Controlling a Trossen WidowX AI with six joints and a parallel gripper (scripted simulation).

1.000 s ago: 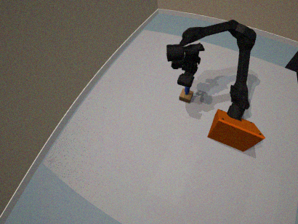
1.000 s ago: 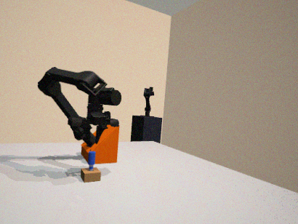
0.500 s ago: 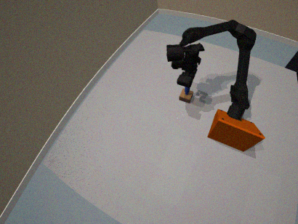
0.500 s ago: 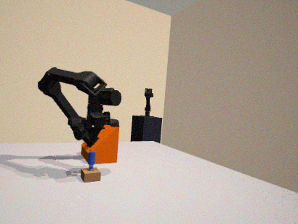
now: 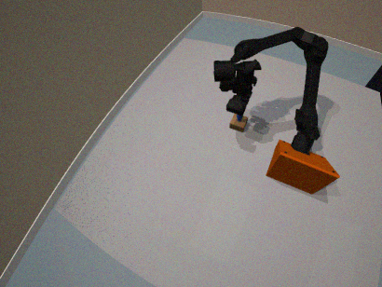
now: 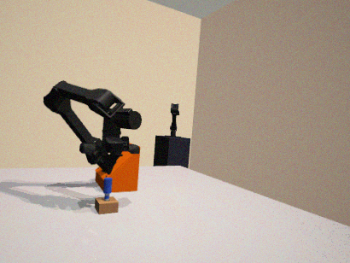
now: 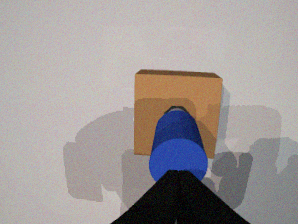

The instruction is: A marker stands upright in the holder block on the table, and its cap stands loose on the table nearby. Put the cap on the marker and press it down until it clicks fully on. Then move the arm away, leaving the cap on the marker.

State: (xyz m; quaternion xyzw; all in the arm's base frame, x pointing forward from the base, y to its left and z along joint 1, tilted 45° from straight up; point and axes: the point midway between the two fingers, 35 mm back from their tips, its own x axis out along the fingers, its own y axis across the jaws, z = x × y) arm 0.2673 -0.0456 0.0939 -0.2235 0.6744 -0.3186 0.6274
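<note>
The blue cap is 4 cm below my gripper tip. From my gripper tip the other things lie so: holder block: 10 cm below.
</note>
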